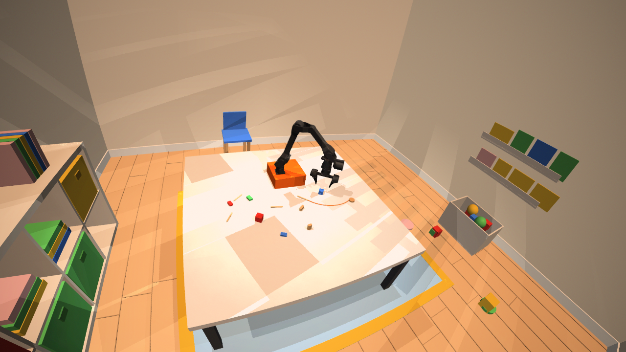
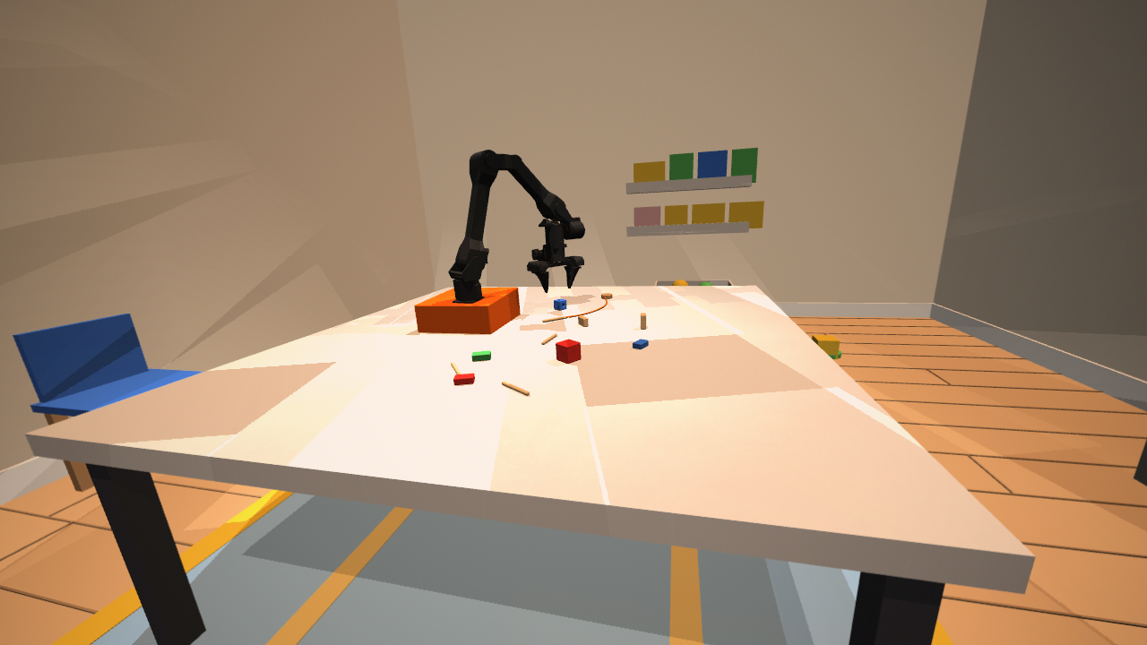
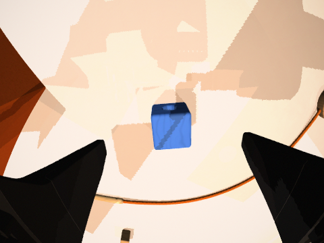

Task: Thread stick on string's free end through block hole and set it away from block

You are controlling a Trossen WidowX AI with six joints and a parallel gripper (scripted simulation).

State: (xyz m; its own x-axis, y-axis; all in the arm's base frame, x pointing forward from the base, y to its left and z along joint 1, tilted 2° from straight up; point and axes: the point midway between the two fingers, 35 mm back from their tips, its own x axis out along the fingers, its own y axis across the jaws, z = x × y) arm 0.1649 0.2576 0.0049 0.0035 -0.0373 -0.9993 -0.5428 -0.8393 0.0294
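My gripper tip is 4 cm above the blue cube and 1 cm short of it. The rest, counted from my gripper tip: thin wooden stick 13 cm to the right, 6 cm below, 5 cm ahead; round wooden button 18 cm to the left, 11 cm ahead, 5 cm below; flat blue piece 34 cm to the right, 32 cm ahead, 5 cm below.
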